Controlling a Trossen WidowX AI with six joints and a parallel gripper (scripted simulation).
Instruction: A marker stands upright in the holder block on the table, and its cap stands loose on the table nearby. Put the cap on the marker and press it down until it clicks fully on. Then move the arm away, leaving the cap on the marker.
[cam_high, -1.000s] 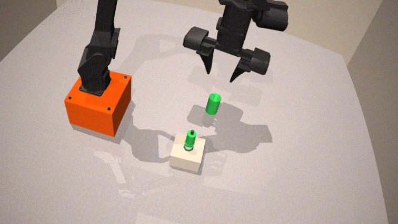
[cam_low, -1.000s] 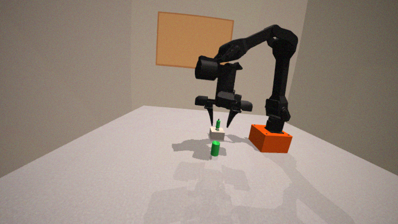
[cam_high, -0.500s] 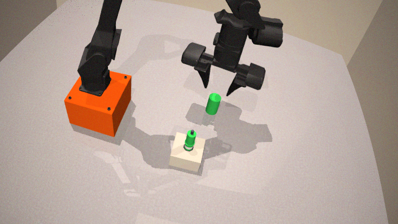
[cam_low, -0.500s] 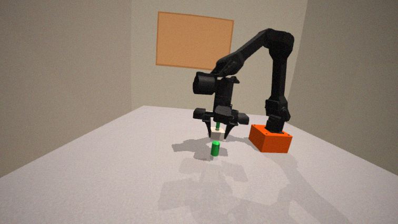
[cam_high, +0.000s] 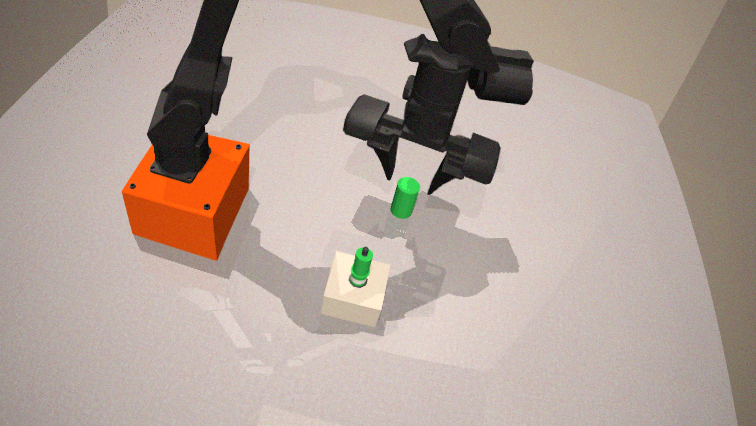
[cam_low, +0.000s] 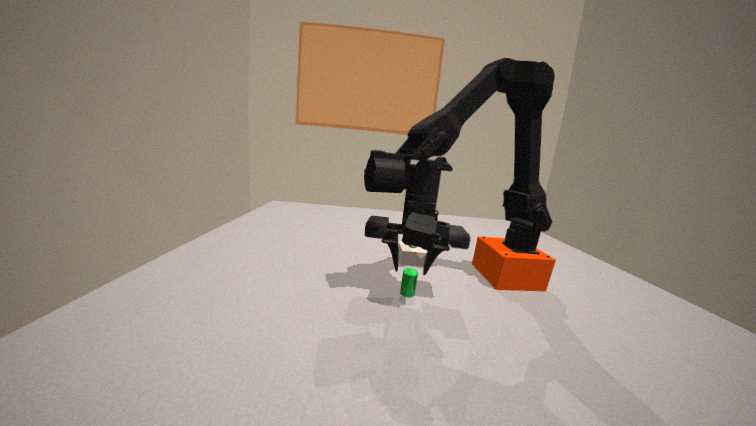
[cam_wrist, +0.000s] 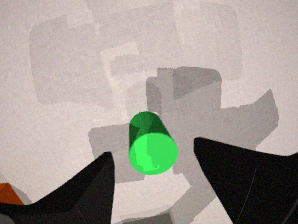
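The green cap is 2 cm below my gripper tip.
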